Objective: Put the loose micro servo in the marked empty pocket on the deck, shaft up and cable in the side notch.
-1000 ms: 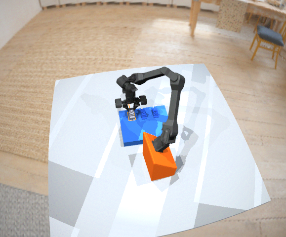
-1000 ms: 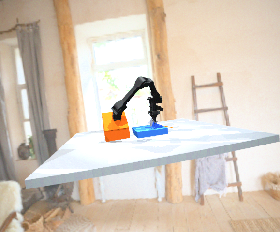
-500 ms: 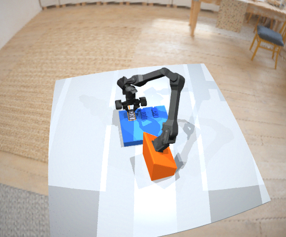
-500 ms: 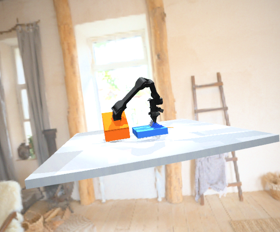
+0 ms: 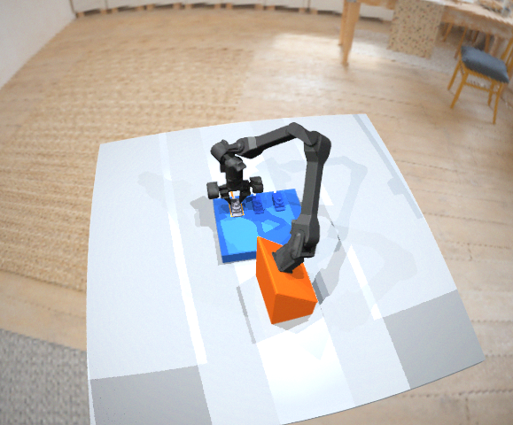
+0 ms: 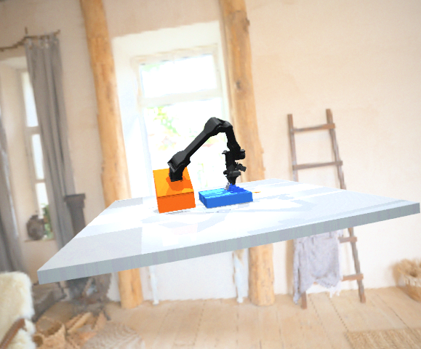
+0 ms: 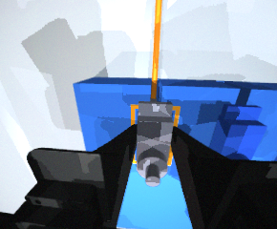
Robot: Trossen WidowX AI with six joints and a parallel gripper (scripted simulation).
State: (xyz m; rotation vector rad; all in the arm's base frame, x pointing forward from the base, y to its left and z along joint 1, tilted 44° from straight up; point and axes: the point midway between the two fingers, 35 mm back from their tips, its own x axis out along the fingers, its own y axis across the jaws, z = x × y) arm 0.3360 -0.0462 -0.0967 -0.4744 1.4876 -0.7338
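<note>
Now: gripper tip 130 mm past the deck, 60 mm to the left of it and 30 mm above it.
</note>
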